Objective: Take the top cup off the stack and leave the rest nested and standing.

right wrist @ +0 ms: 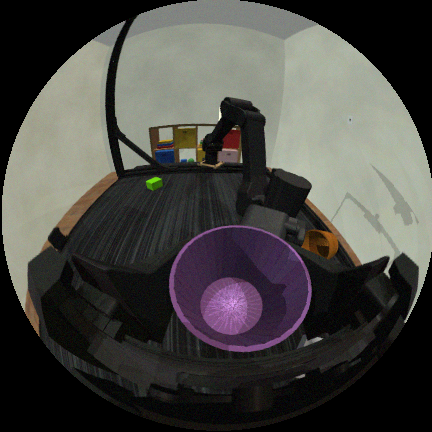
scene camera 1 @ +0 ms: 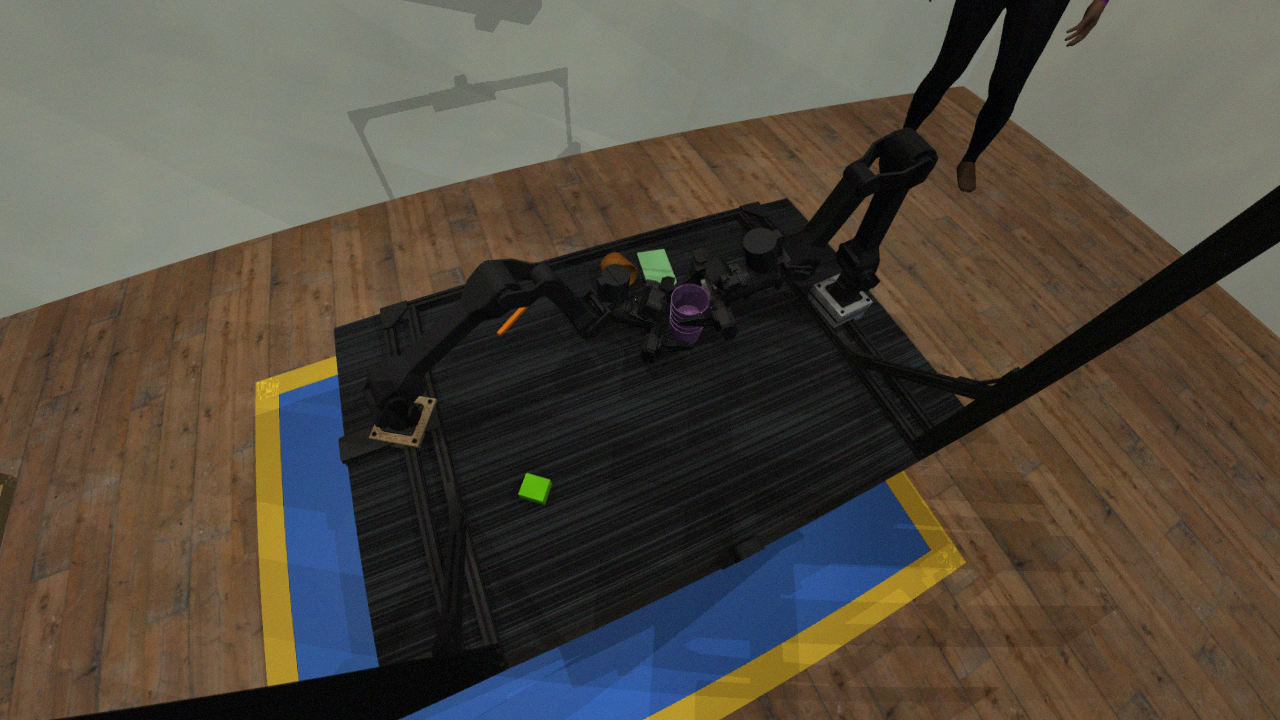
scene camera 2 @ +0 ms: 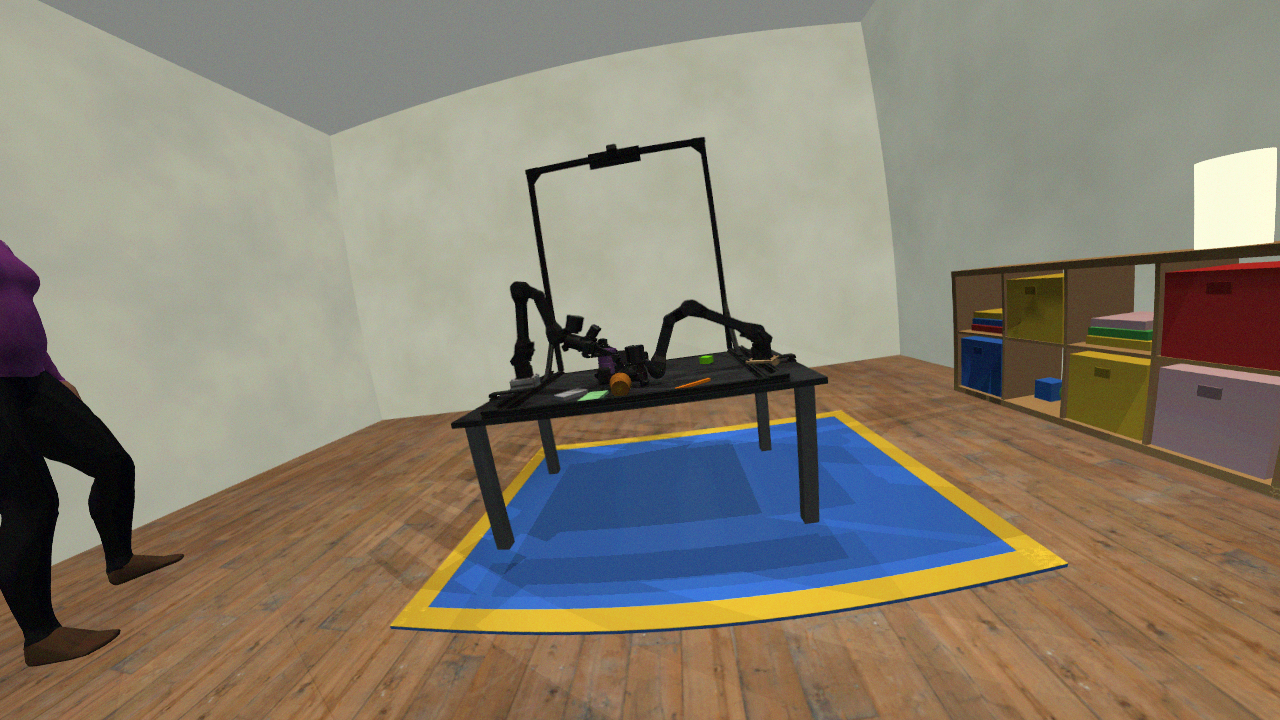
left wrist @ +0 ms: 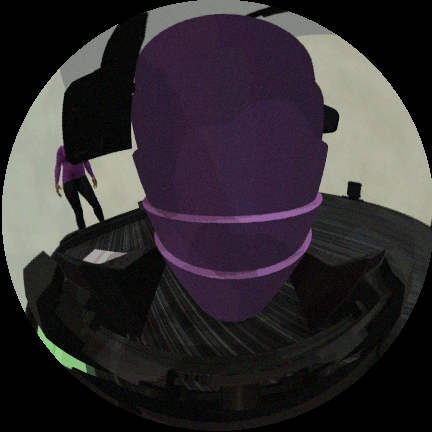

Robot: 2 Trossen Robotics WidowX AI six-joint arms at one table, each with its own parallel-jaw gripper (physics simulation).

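Frame: origin at the left arm's base, x ahead, y up, z right, level; millimetres.
Seen in the pictures: left gripper, fingertip midpoint: (right wrist: 218,331) (scene camera 1: 697,328); right gripper, fingertip midpoint: (right wrist: 237,244) (scene camera 1: 672,308) (scene camera 2: 615,353) (left wrist: 302,77); left arm's base at its link origin: (right wrist: 210,162) (scene camera 1: 402,417) (scene camera 2: 762,358); right arm's base at its link origin: (scene camera 1: 843,293) (scene camera 2: 524,377).
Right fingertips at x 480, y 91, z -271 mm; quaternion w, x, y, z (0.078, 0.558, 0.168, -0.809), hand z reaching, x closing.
Offsets run from my right fingertips to a thing's top centre. Level surfaces: height alone.
A stack of nested purple cups {dx +38, dy -11, dz -13 mm} (scene camera 1: 689,313) (scene camera 2: 607,362) (left wrist: 229,169) stands upright at the back middle of the black table {dy -120 mm} (scene camera 1: 680,457). My right gripper (scene camera 1: 700,295) (right wrist: 237,244) reaches in from above and is shut on the rim of the top cup {dx +36, dy +24, dz -11 mm} (right wrist: 239,257); its wrist view looks straight down into that cup. My left gripper (scene camera 1: 666,320) (left wrist: 224,241) is open, with its fingers on either side of the lower cups of the stack. Whether its fingers touch them I cannot tell.
An orange cup {dx -136, dy -46, dz -155 mm} (scene camera 1: 620,263) (scene camera 2: 620,383) (right wrist: 320,243) lies on its side just behind the left wrist. A flat green card {dx -43, dy -110, dz -201 mm} (scene camera 1: 656,265) (scene camera 2: 593,395), an orange pencil {dx -333, dy -110, dz -23 mm} (scene camera 1: 510,320) (scene camera 2: 693,383) and a green cube {dx -199, dy -92, dz +358 mm} (scene camera 1: 535,487) (right wrist: 154,183) also lie on the table. A person (scene camera 1: 966,72) (left wrist: 74,181) stands beyond the far corner.
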